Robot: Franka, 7 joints.
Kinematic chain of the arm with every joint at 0, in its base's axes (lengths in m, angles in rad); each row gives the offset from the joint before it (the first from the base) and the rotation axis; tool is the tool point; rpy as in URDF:
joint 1: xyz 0 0 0.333 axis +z
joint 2: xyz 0 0 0 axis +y
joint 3: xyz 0 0 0.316 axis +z
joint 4: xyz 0.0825 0 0 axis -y
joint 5: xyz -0.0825 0 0.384 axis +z
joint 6: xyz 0 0 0 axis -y
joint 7: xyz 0.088 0 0 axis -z
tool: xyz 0 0 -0.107 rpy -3.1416 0 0
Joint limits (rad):
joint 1: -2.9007..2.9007
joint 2: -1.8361..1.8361
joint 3: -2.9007..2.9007
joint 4: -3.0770..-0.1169
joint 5: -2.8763..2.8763
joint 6: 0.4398..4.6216
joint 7: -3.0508..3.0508
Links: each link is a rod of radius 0.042 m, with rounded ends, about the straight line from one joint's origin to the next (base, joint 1, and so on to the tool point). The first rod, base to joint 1, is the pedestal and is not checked.
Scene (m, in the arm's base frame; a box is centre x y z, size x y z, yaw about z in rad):
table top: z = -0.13
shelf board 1: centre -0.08 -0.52 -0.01 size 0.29 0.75 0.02 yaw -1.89
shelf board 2: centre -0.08 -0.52 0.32 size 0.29 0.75 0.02 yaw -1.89
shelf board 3: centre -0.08 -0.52 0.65 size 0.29 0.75 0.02 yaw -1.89
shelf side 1: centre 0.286 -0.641 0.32 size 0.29 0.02 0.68 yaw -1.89
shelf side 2: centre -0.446 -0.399 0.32 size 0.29 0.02 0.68 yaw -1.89
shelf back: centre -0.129 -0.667 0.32 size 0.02 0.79 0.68 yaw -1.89
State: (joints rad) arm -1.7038 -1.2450 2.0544 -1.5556 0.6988 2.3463 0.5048
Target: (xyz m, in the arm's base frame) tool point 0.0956 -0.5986 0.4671
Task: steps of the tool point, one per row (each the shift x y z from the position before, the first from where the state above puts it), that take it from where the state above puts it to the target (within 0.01 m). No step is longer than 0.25 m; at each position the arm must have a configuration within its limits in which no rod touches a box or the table.
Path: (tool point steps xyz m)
1: 0.0489 -0.1841 0.1248
2: -0.0312 -0.1928 0.1083
3: -0.1043 -0.1721 0.0685
4: -0.1528 -0.1235 0.0159
5: -0.1654 -0.0572 -0.0362
6: 0.0047 -0.0670 -0.0045
7: -0.0093 -0.0672 -0.0031
8: -0.0284 -0.0658 0.0015
9: -0.0533 -0.0613 0.0061

